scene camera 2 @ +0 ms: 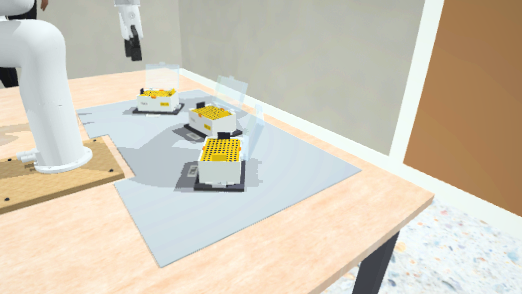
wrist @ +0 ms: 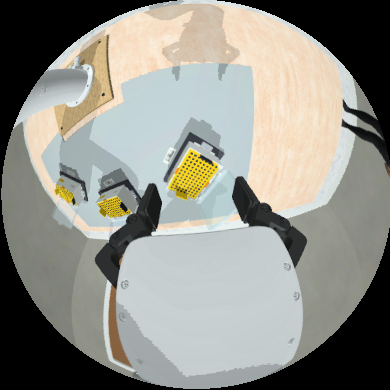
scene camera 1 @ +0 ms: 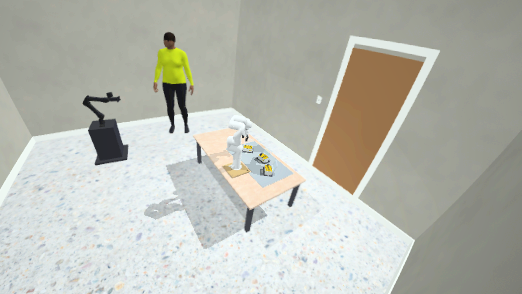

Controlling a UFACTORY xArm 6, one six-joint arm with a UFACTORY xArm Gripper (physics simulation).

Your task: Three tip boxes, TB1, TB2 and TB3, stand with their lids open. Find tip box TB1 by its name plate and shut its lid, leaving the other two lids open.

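Pixels of known places: gripper, between the fingertips: [scene camera 2: 133, 58] [wrist: 196, 189] [scene camera 1: 244, 139]; arm's base, origin of its link: [scene camera 2: 64, 160] [wrist: 77, 84] [scene camera 1: 236, 166].
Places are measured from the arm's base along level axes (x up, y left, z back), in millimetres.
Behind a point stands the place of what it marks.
Note:
My gripper [scene camera 1: 246, 138] {z -237, x 174, y 291 mm} [scene camera 2: 133, 50] {z -237, x 174, y 291 mm} [wrist: 196, 189] {z -237, x 174, y 291 mm} is open and empty, high above the table near the far box. The middle box, TB1 [scene camera 1: 263, 158] {z -376, x 38, y -6 mm} [scene camera 2: 212, 121] [wrist: 115, 206] {z -389, x 48, y 39 mm}, has a yellow rack and its clear lid [scene camera 2: 231, 90] {z -468, x 101, y 43 mm} stands open; my left finger partly hides this box in the wrist view. The far box, TB3 [scene camera 1: 248, 149] {z -275, x 50, y 255 mm} [scene camera 2: 157, 104] {z -287, x 23, y 247 mm} [wrist: 192, 173], has its lid [scene camera 2: 162, 76] {z -338, x 92, y 352 mm} [wrist: 220, 196] {z -333, x 85, y 352 mm} up. The box nearest scene camera 2, TB2 [scene camera 2: 220, 171] [scene camera 1: 268, 171] {z -289, x 58, y -254 mm} [wrist: 67, 192] {z -313, x 48, y -178 mm}, has its lid [scene camera 2: 255, 131] {z -353, x 119, y -296 mm} up. The name plates are too blurred to read surely.
The boxes stand on a grey-blue mat [scene camera 2: 300, 165] {z -499, x -9, y -269 mm} [wrist: 225, 100] {z -132, x -9, y 370 mm} on the wooden table [scene camera 1: 260, 196] {z -39, x -12, y -509 mm}. The arm's base stands on a wooden board [scene camera 2: 102, 162] {z -81, x 1, y -56 mm} [wrist: 100, 65] {z 16, x -2, y 83 mm} beside the mat. A person [scene camera 1: 173, 67] and another arm on a black pedestal [scene camera 1: 106, 142] are beyond the table.

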